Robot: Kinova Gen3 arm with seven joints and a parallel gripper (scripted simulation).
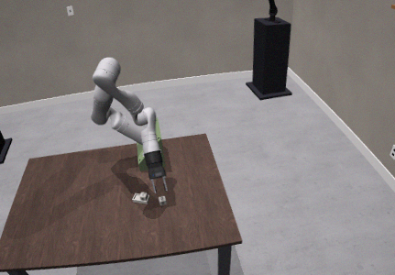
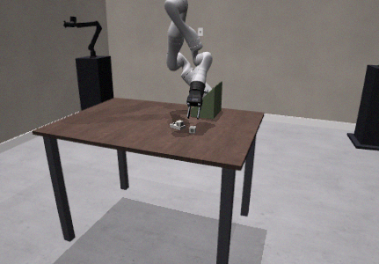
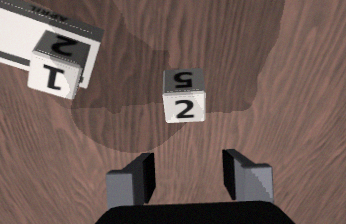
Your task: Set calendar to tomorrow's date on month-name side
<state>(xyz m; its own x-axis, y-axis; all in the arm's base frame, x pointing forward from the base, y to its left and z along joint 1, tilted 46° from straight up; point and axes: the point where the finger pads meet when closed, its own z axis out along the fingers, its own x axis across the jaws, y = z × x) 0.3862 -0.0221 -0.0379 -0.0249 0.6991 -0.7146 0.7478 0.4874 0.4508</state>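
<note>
Now: hand 1 cm short of the digit cube and 8 cm above it. The rest, counted from my hand: white calendar tray (4 cm behind, 10 cm to the right, 8 cm below); white cube (3 cm behind, 8 cm to the right, 7 cm below).
</note>
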